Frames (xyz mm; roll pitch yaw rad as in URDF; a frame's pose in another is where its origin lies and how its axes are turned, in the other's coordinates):
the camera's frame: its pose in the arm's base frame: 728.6 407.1 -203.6 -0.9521 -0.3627 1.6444
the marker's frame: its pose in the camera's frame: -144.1 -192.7 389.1 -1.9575 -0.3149 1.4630
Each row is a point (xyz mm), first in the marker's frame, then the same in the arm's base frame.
Working: the marker's frame: its pose in the arm's base frame: 543.8 122.3 103.0 -2.4896 0.5419 2.8510

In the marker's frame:
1: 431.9 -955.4 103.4
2: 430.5 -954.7 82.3
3: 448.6 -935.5 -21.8
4: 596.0 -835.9 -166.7
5: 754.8 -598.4 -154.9
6: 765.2 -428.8 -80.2
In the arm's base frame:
1: -292.0 -486.0 306.5
2: -295.1 -471.1 321.2
3: -322.7 -381.0 372.8
4: -422.8 -176.6 343.7
5: -425.3 13.7 130.3
6: -328.0 78.0 -14.1

